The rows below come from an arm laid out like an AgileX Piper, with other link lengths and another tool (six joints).
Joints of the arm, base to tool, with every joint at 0 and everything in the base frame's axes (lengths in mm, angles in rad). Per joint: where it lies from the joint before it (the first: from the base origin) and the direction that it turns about. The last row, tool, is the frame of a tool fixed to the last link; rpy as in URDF.
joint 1: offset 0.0 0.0 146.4 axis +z
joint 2: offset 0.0 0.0 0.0 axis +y
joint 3: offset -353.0 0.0 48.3 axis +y
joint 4: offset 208.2 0.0 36.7 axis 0.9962 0 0.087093
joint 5: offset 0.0 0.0 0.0 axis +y
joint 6: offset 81.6 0.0 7.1 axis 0.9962 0 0.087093
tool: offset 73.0 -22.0 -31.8 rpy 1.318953 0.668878 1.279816
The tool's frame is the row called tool.
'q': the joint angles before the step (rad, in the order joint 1, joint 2, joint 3, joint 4, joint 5, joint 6). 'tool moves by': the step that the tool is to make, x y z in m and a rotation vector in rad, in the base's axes. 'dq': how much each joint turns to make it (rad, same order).
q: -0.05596 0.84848 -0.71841 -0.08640 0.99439 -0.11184
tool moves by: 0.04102 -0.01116 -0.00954 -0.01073 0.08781 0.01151
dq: -0.10277 0.17880 -0.00367 0.04064 -0.09599 -0.12882
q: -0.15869 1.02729 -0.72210 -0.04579 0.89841 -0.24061
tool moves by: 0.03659 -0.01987 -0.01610 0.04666 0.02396 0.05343
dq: -0.19795 0.15123 -0.00074 0.19413 -0.10270 -0.34432
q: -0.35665 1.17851 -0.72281 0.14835 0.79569 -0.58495
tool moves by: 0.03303 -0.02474 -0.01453 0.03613 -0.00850 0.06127
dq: -0.12912 0.13897 -0.02399 0.17270 -0.06137 -0.30143
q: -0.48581 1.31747 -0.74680 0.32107 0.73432 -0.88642
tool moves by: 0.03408 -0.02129 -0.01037 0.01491 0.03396 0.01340
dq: -0.01524 0.14276 -0.08422 0.01616 -0.01281 -0.04392
